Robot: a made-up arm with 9 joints.
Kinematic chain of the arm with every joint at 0, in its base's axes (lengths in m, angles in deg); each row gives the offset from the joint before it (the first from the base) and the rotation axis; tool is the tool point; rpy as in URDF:
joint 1: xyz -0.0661 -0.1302 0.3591 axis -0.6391 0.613 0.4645
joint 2: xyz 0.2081 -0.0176 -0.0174 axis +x
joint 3: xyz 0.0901 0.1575 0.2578 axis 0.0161 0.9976 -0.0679
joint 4: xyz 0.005 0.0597 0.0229 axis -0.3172 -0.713 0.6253
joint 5: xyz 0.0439 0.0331 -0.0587 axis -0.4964 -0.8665 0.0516
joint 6: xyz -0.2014 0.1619 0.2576 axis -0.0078 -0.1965 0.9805
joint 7: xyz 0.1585 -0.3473 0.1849 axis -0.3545 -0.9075 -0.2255
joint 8: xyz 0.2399 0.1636 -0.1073 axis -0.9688 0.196 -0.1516
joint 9: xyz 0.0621 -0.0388 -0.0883 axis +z
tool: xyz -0.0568 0.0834 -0.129 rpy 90 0 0
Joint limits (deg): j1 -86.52..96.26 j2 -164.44..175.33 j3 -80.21..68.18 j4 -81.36..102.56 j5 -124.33..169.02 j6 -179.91..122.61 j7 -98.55..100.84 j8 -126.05..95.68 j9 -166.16..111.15
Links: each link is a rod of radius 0.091 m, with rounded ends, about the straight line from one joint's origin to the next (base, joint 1, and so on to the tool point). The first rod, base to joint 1, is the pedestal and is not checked.
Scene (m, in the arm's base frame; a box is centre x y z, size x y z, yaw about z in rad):
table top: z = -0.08
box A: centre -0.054 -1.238 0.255 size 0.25 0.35 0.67 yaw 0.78
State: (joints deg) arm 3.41 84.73 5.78 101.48 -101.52 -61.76 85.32 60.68 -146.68
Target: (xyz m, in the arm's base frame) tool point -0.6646 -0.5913 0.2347
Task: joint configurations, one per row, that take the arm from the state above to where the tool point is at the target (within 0.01 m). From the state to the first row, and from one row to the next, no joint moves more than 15 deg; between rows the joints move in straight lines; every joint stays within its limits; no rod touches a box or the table.
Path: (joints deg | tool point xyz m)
1: -10.59 70.00 1.89 101.75 -93.74 -50.91 73.28 69.43 -145.20 | 0.4049 -1.2086 0.8417
2: -24.59 55.26 -2.00 102.02 -85.96 -40.06 61.24 78.18 -143.72 | 0.1342 -1.1537 0.9779
3: -38.59 40.53 -5.89 102.29 -78.18 -29.21 49.21 86.93 -142.24 | -0.1376 -1.0345 1.0854
4: -52.59 25.79 -9.79 102.56 -70.40 -18.36 37.17 95.68 -140.76 | -0.3753 -0.8418 1.1614
5: -44.36 38.02 -16.62 102.56 -67.45 -30.42 49.09 91.17 -143.26 | -0.4682 -0.9460 0.9436
6: -36.13 50.25 -23.45 102.56 -64.50 -42.49 61.00 86.66 -145.76 | -0.5302 -0.9787 0.6991
7: -27.91 62.48 -30.28 102.56 -61.56 -54.56 72.92 82.15 -148.26 | -0.5776 -0.9234 0.4712
8: -19.68 74.71 -37.11 102.56 -58.61 -66.63 84.84 77.64 -150.76 | -0.6227 -0.7854 0.3050
9: -11.45 86.94 -43.94 102.56 -55.66 -78.69 96.76 73.13 -153.25 | -0.6646 -0.5914 0.2347

